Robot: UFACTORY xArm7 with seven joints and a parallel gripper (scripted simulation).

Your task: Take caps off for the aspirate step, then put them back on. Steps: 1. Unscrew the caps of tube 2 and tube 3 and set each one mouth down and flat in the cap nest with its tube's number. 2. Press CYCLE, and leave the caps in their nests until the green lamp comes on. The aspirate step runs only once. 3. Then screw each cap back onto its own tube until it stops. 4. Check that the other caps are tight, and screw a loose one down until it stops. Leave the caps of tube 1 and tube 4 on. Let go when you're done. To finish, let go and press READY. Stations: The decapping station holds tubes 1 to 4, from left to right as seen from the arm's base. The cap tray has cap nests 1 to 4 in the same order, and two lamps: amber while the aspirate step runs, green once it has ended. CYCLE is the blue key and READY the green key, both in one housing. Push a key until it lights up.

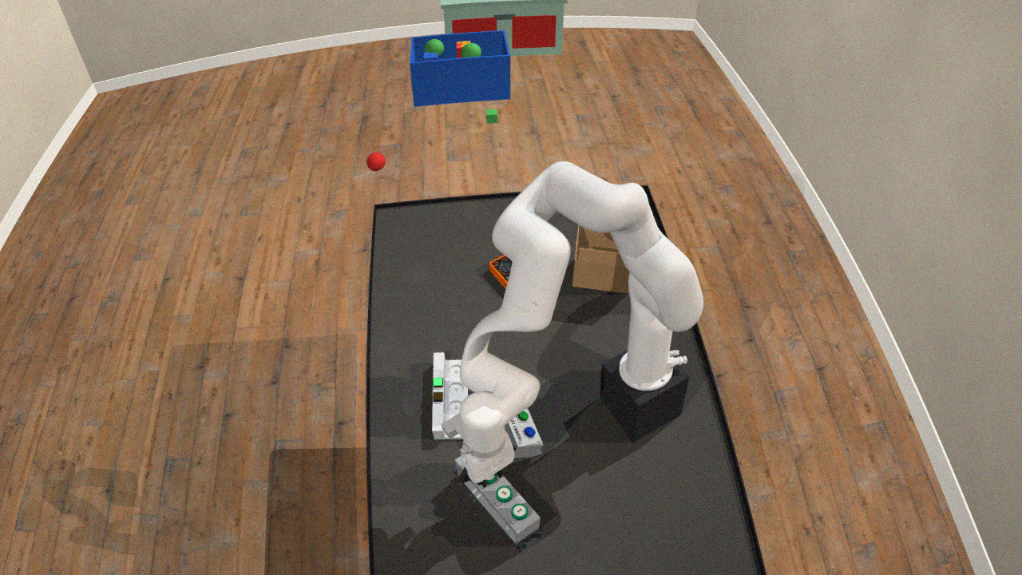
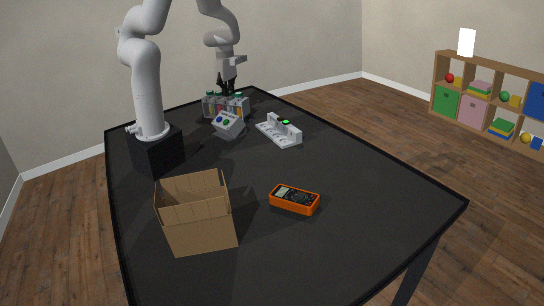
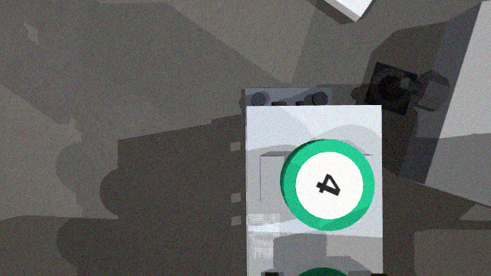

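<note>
The cap is 40 mm to the right of my hand, 30 mm ahead of it and 10 mm below it. Round my hand: blue key (120 mm to the right, 100 mm behind, 60 mm below); green key (170 mm to the right, 90 mm behind, 60 mm below); key housing (150 mm to the right, 80 mm below, 80 mm behind).
</note>
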